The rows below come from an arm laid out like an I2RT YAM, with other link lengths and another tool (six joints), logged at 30 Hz.
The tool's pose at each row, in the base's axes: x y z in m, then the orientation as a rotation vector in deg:
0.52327 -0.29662 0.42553 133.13 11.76 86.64
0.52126 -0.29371 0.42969 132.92 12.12 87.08
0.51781 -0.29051 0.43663 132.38 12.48 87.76
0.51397 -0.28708 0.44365 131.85 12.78 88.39
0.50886 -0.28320 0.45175 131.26 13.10 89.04
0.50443 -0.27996 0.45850 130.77 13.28 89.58
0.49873 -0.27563 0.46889 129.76 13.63 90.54
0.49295 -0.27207 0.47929 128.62 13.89 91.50
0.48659 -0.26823 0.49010 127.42 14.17 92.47
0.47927 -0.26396 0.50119 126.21 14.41 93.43
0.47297 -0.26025 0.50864 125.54 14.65 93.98
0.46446 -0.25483 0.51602 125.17 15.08 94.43
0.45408 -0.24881 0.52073 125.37 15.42 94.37
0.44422 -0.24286 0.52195 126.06 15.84 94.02
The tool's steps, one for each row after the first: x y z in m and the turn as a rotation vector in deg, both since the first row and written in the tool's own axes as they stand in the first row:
0.00362 -0.00099 -0.00396 0.15 0.39 -0.12
0.00911 -0.00111 -0.01030 0.15 1.03 -0.29
0.01457 -0.00137 -0.01708 0.12 1.63 -0.45
0.02057 -0.00156 -0.02549 0.06 2.27 -0.63
0.02549 -0.00171 -0.03266 -0.03 2.79 -0.73
0.03334 -0.00142 -0.04254 -0.26 3.76 -0.99
0.04092 -0.00041 -0.05232 -0.61 4.77 -1.24
0.04870 0.00055 -0.06284 -0.99 5.82 -1.53
0.05645 0.00127 -0.07443 -1.38 6.86 -1.79
0.06134 0.00109 -0.08364 -1.54 7.47 -1.99
0.06578 -0.00055 -0.09521 -1.44 7.93 -2.20
0.06736 -0.00360 -0.10764 -1.17 7.87 -2.32
0.06615 -0.00792 -0.11831 -0.62 7.46 -2.39

